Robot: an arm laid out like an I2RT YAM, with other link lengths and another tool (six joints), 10 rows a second.
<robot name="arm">
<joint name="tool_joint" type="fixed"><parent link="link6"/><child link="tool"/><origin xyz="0.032 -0.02 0.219" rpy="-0.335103 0 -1.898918"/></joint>
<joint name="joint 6" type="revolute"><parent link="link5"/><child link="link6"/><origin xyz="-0.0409 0 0.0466" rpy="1.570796 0 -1.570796"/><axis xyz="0 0 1"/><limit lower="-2.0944" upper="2.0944"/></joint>
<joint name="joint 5" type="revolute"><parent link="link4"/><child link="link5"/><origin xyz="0.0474 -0.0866 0.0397" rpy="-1.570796 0 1.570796"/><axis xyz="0 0 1"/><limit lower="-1.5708" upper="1.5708"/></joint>
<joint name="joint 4" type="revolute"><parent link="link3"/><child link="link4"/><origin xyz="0.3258 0.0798 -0.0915" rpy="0 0 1.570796"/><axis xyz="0 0 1"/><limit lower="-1.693" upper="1.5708"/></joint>
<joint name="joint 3" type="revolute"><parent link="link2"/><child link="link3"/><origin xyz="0 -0.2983 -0.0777" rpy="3.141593 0 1.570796"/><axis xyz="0 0 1"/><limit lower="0" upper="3.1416"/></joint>
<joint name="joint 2" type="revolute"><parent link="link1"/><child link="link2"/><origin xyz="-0.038 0.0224 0.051" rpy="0 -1.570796 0"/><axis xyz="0 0 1"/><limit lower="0" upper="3.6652"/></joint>
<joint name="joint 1" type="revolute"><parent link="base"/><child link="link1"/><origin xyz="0 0 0.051" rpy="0 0 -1.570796"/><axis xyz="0 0 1"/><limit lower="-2.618" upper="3.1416"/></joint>
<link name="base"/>
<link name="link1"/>
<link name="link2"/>
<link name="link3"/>
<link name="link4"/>
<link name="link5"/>
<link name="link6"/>
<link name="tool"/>
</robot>
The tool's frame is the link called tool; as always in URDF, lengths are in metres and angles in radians.
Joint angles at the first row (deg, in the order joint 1, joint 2, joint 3, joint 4, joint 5, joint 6):
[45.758, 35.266, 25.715, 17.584, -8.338, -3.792]
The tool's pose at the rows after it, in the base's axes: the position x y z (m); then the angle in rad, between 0 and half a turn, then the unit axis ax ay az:
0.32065 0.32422 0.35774 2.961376 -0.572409 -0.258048 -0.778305
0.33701 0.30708 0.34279 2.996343 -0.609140 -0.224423 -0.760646
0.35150 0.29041 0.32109 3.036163 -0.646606 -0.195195 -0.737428
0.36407 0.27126 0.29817 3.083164 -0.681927 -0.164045 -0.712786
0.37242 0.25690 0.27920 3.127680 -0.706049 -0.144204 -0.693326
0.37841 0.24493 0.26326 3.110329 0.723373 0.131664 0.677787
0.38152 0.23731 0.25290 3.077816 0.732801 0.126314 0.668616
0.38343 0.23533 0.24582 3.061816 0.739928 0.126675 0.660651
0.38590 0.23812 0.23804 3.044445 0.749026 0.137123 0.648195
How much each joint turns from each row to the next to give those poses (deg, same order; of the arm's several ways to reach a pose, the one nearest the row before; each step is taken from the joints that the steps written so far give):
[0.000, -0.283, -0.153, -1.923, 4.852, 2.295]
[-0.001, -0.197, 0.023, -2.449, 4.961, 3.257]
[0.001, 0.110, -0.001, -3.146, 4.678, 3.278]
[0.000, 0.216, 0.043, -3.368, 4.875, 3.410]
[-0.001, 0.612, 0.131, -2.601, 3.605, 2.185]
[0.000, 0.743, 0.153, -2.141, 2.951, 1.290]
[0.001, 0.482, 0.000, -1.290, 1.815, 0.481]
[-0.001, 0.787, 0.394, -1.071, 0.654, 0.393]
[0.001, 1.837, 1.443, -1.966, -0.042, 0.022]

